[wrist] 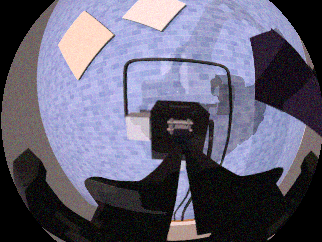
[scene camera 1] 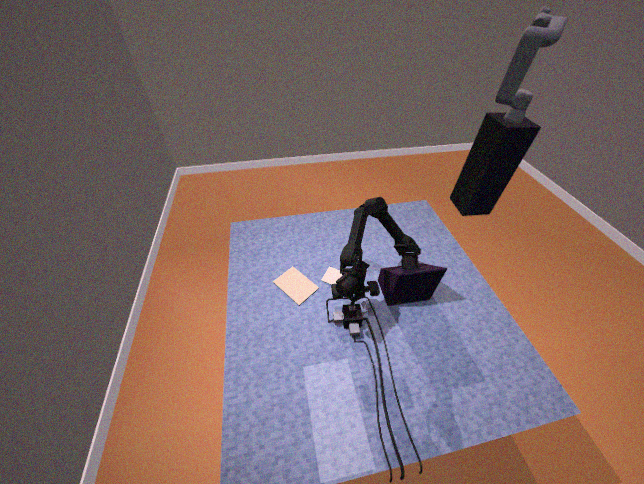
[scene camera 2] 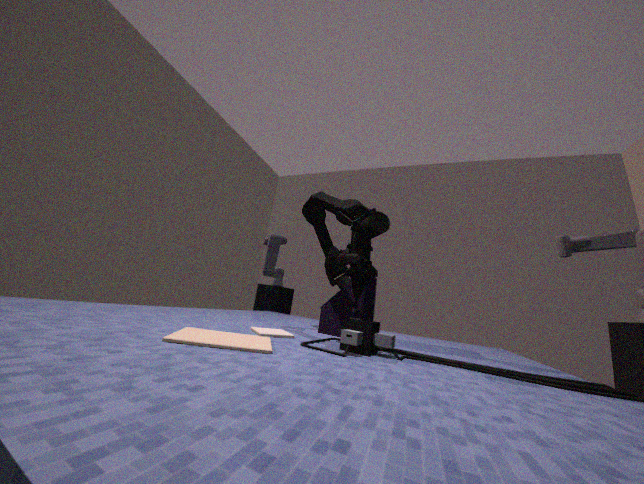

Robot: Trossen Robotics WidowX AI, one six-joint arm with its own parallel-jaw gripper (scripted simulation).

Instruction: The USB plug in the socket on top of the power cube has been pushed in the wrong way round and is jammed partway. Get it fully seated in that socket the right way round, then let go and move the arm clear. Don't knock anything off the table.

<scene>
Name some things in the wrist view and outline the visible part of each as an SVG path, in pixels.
The gripper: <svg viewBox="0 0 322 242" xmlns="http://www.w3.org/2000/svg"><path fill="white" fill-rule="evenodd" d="M319 157L315 156L313 150L306 154L301 164L301 174L283 197L277 186L283 168L278 166L267 172L237 176L236 173L210 160L210 157L206 157L206 154L200 152L196 146L186 145L185 168L192 194L197 235L212 234L210 237L185 241L166 241L173 219L178 178L181 173L181 144L176 144L165 160L144 180L113 181L104 177L86 178L85 188L98 205L92 221L68 209L57 194L53 193L45 181L47 169L44 168L43 161L29 148L13 161L13 181L21 200L41 227L67 242L270 241L271 235L277 234L289 221L305 197Z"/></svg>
A tan card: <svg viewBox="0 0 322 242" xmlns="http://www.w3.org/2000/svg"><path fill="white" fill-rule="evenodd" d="M85 11L69 27L59 44L61 53L63 53L77 81L80 80L80 77L84 74L93 58L97 56L98 52L114 36L112 32L109 32L109 29L100 24L100 21L97 21L97 19L94 19L93 16L90 16Z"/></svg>
</scene>
